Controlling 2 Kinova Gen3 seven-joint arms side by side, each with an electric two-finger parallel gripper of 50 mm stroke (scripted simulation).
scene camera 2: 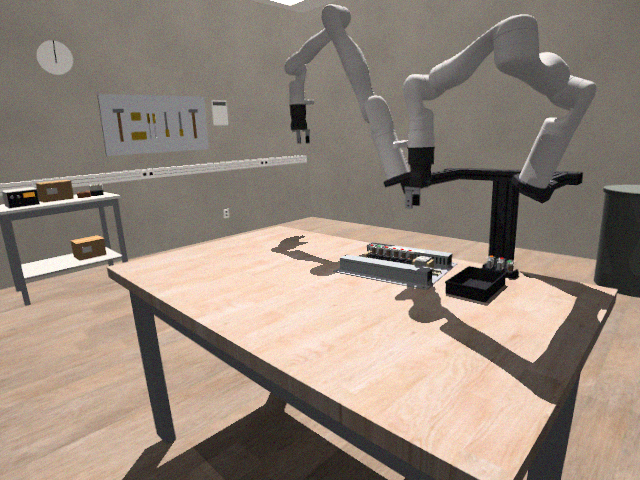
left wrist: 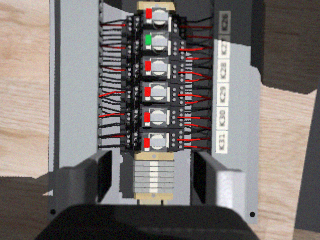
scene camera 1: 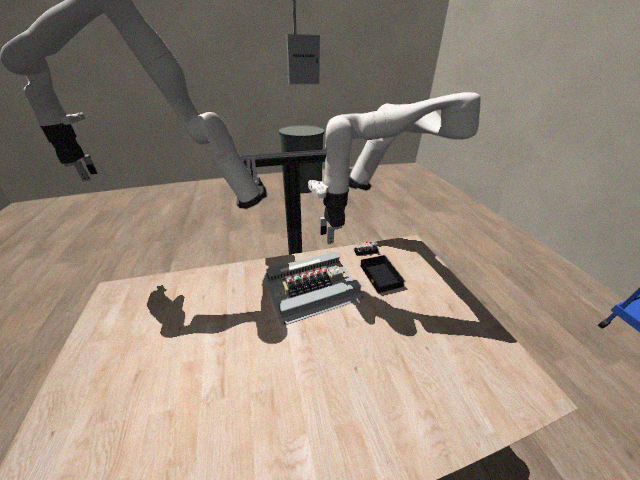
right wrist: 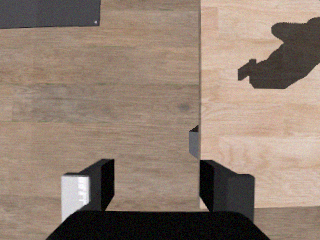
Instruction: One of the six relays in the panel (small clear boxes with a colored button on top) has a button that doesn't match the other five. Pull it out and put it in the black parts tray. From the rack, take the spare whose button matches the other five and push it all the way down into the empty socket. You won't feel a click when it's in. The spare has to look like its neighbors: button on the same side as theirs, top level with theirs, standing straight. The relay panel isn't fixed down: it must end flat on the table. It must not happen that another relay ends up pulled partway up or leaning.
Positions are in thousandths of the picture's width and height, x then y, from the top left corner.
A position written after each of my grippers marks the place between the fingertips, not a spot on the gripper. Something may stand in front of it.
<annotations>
My left gripper shows in scene camera 2 (645, 430), in the left wrist view (477, 702) and in scene camera 1 (510, 497); in the right wrist view it is out of frame. A relay panel shows in scene camera 2 (671, 555), in the left wrist view (245, 348) and in scene camera 1 (490, 622); in the right wrist view it is out of frame. A black parts tray shows in scene camera 2 (740, 576) and in scene camera 1 (599, 566); in the left wrist view it is out of frame, in the right wrist view it is out of frame.
</annotations>
